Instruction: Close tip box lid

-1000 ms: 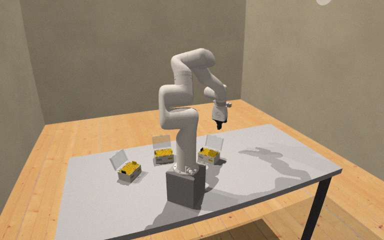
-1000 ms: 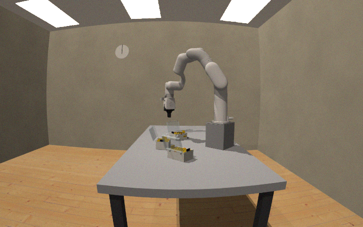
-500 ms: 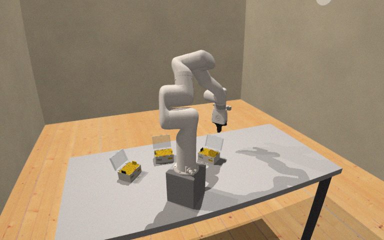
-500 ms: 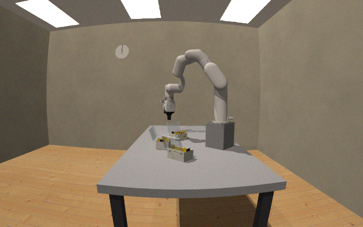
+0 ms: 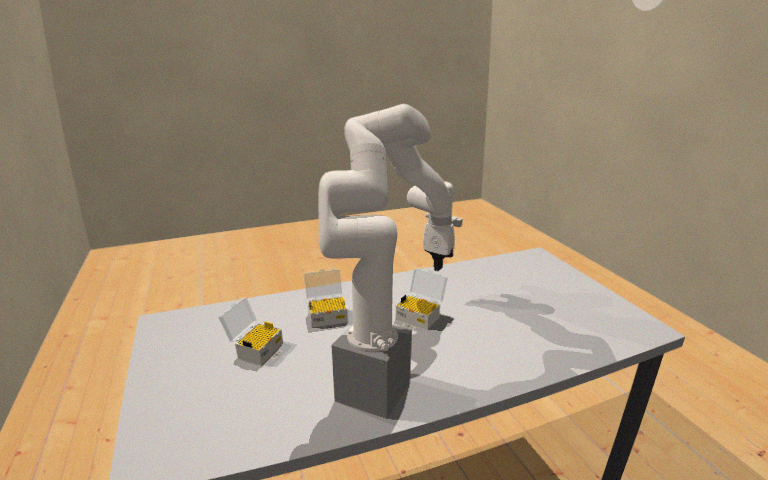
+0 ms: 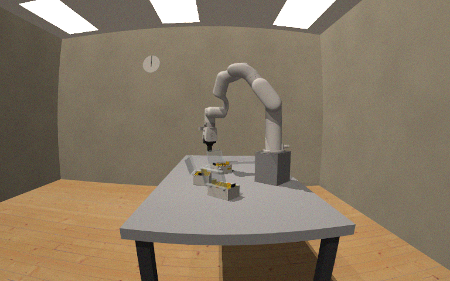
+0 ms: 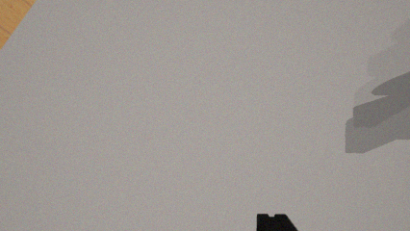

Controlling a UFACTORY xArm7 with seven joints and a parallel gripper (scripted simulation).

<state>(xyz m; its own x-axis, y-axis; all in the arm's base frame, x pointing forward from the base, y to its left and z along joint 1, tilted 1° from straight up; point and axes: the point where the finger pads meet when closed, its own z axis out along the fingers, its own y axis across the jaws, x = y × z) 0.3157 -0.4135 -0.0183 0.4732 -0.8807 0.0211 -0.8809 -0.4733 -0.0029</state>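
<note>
Now: hand 6 cm to the right of the clear lid, 5 cm above it and 3 cm past it. The rest, counted from my hand: tip box: 11 cm to the left, 8 cm below, 6 cm behind; TB1 label: 17 cm to the left, 14 cm below, 9 cm behind.
</note>
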